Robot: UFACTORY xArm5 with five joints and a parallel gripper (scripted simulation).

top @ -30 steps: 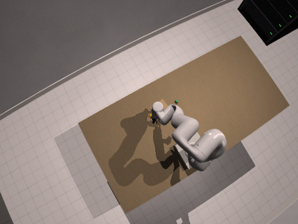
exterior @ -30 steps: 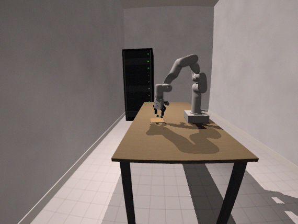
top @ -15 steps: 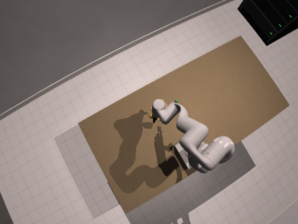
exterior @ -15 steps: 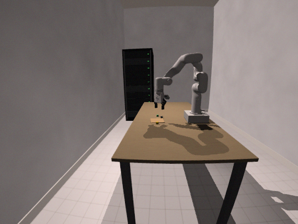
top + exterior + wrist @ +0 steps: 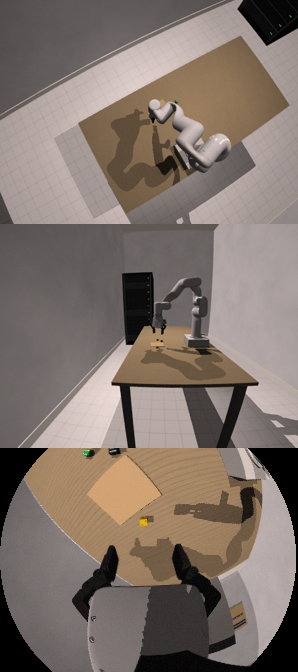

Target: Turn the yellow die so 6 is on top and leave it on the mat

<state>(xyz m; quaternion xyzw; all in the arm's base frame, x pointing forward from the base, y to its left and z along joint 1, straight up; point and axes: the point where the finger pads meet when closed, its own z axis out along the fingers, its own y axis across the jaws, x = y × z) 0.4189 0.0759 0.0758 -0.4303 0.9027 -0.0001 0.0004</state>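
My gripper is now 1 cm short of the yellow die, 1 cm to the right of it and 14 cm above it. Round my hand: green die 3 cm behind, 25 cm to the right, 14 cm below; then black die 7 cm behind, 19 cm to the right, 14 cm below; then tan mat 9 cm to the right, 15 cm below.
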